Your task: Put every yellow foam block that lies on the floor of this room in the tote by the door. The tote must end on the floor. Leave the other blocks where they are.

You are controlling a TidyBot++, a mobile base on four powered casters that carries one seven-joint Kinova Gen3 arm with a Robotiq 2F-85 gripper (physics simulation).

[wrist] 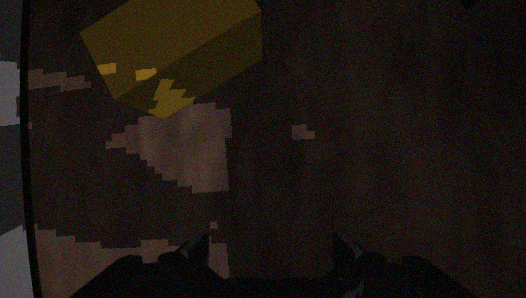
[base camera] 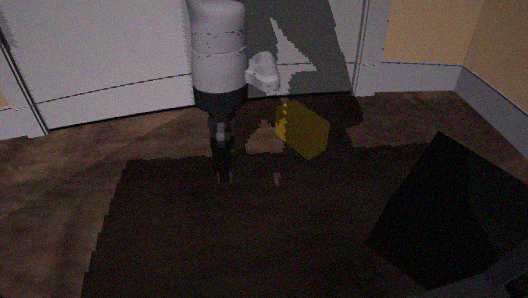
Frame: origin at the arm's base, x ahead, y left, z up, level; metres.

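Seen in the pictures: gripper, fingertip midpoint: (wrist: 270, 248) (base camera: 224, 160).
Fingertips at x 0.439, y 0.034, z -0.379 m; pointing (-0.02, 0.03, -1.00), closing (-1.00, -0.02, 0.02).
Observation:
A point is followed by its place in that frame.
A yellow foam block (base camera: 302, 130) {z -0.345, x 0.464, y -0.094 m} (wrist: 185, 42) {z -0.337, x 0.486, y -0.087 m} lies on the floor near the door, mostly in shadow. My gripper (base camera: 224, 179) (wrist: 270, 248) {z -0.379, x 0.439, y 0.034 m} is open and empty, pointing down. In the base camera view it is left of the block and a little nearer the camera; in the wrist view the block lies beyond the fingertips, up and to the left. The gripper is apart from the block. A black open tote (base camera: 430, 215) {z -0.394, x 0.294, y -0.289 m} stands at the right in the base camera view, very dark, its inside hard to make out.
The white door (base camera: 110, 45) {z -0.214, x 0.612, y 0.263 m} is behind the arm, and its bottom edge runs along the floor. A white baseboard (base camera: 420, 77) {z -0.352, x 0.689, y -0.481 m} meets the corner at the right, behind the tote. A large dark shadow covers much of the wooden floor (base camera: 45, 210) {z -0.397, x 0.349, y 0.376 m}. Part of the robot's base (base camera: 480, 285) {z -0.281, x 0.138, y -0.214 m} shows at the lower right.

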